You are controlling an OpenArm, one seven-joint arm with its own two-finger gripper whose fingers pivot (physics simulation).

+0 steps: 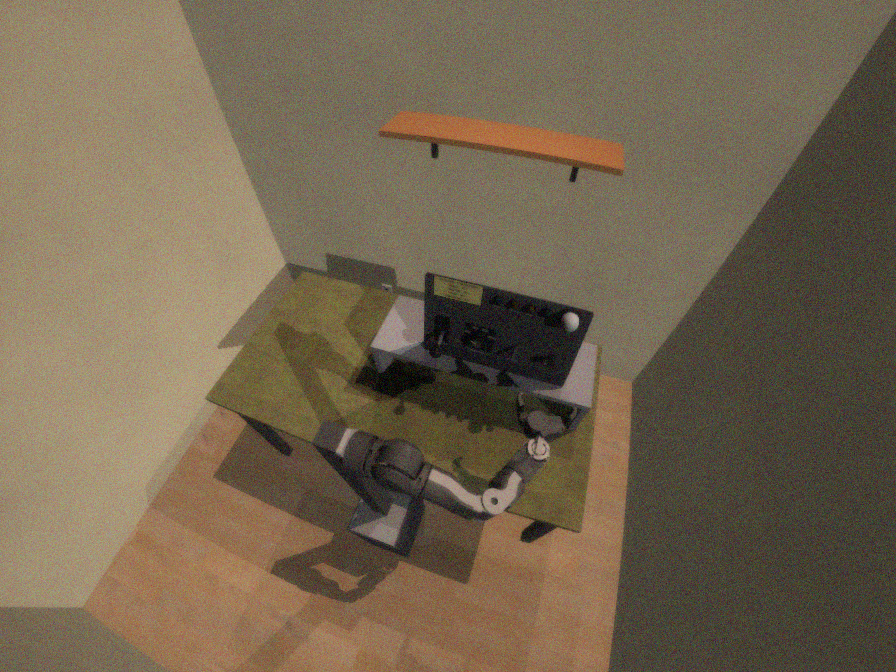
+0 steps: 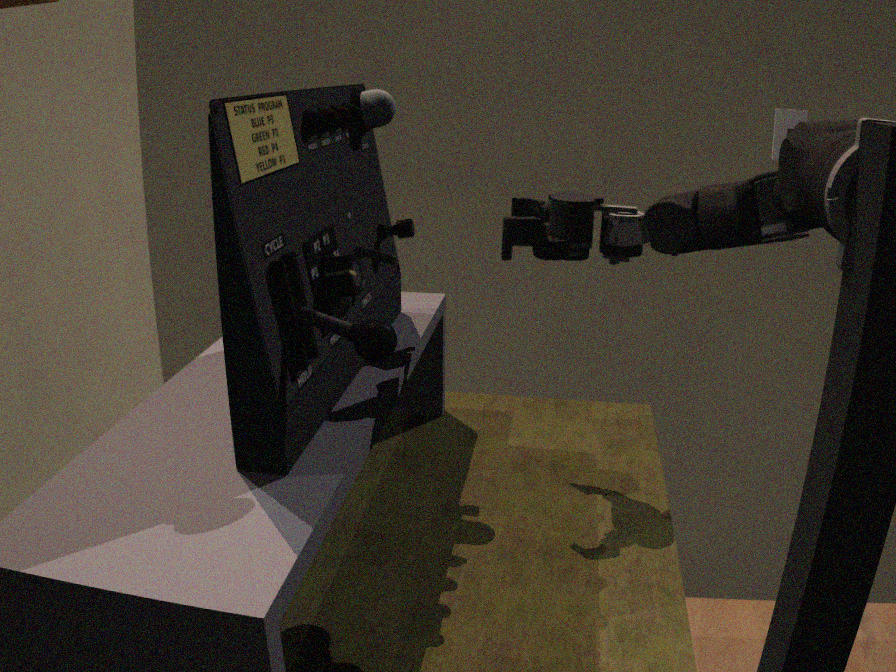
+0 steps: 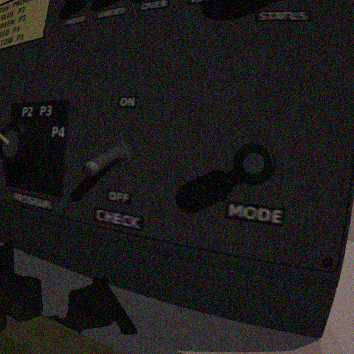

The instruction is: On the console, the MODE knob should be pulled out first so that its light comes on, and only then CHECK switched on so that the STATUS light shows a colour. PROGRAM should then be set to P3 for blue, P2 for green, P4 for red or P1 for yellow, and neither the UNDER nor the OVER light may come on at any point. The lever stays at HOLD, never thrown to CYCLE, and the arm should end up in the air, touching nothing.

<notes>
The pictures show: the gripper, a dark console and a pale raised stand.
</notes>
